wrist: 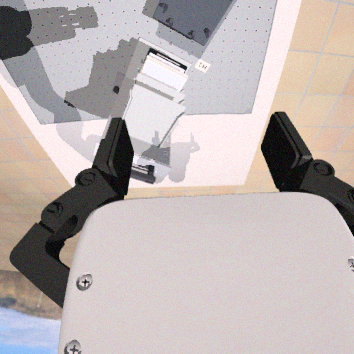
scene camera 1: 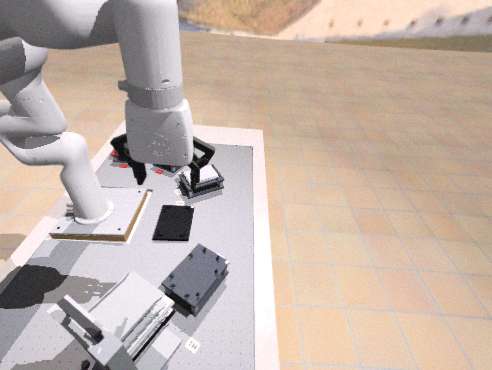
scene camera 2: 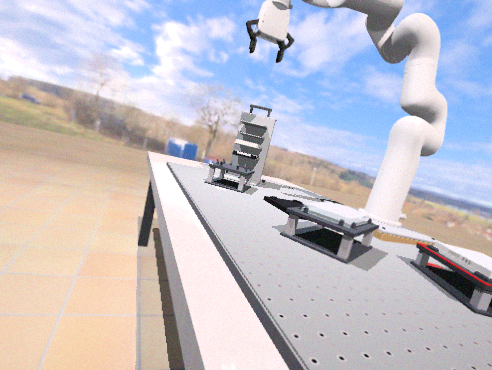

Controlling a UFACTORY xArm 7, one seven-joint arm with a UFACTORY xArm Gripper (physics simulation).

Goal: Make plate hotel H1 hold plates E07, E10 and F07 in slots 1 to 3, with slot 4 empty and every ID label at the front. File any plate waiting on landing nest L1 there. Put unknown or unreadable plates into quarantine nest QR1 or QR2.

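Frame: origin at the arm's base, x ahead, y right, z down, level; millimetres.
Seen in the pictures: gripper, fingertip midpoint: [wrist: 197, 131] [scene camera 1: 168, 182] [scene camera 2: 265, 57]; arm's base at its link origin: [scene camera 1: 95, 212] [scene camera 2: 378, 218].
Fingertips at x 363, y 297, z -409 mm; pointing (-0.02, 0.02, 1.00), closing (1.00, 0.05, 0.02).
Pixels of each thing's top centre, then the offset from my fingertips to it. "*": a spot on its surface instead.
- Landing nest L1 at its top centre: [scene camera 2: 337, 211] [scene camera 1: 201, 174] dz +368, dx +0, dy -493 mm
- red-rimmed quarantine nest at a spot on its surface: [scene camera 2: 480, 300] * dz +411, dx -65, dy -710 mm
- flat black nest at its top centre: [scene camera 2: 297, 204] [scene camera 1: 174, 220] dz +410, dx -77, dy -269 mm
Hotel H1 [scene camera 1: 132, 297] [scene camera 2: 268, 145] [wrist: 152, 115] stands upright, with its H1 tag [scene camera 1: 192, 345] [wrist: 202, 65] on the table beside it. In scene camera 2, a white plate [scene camera 2: 246, 144] sits inside it above a dark, thin layer; the plate labels are unreadable. My gripper [scene camera 1: 168, 179] [scene camera 2: 265, 55] [wrist: 197, 131] is open and empty, high above the table; the hotel shows between and beyond its fingers in the wrist view. Landing nest L1 [scene camera 1: 205, 190] [scene camera 2: 346, 246] bears a white plate [scene camera 1: 209, 173] [scene camera 2: 332, 212]. A red-rimmed quarantine nest [scene camera 2: 480, 300] bears a white plate [scene camera 2: 466, 259].
A dark raised stand [scene camera 1: 197, 277] [scene camera 2: 232, 168] [wrist: 195, 17] with small pegs stands close beside the hotel. A flat black nest [scene camera 1: 173, 222] [scene camera 2: 280, 202] lies between that stand and L1. The arm's base plate [scene camera 1: 120, 200] is beside it. The gripper partly hides the red-marked nests in scene camera 1.
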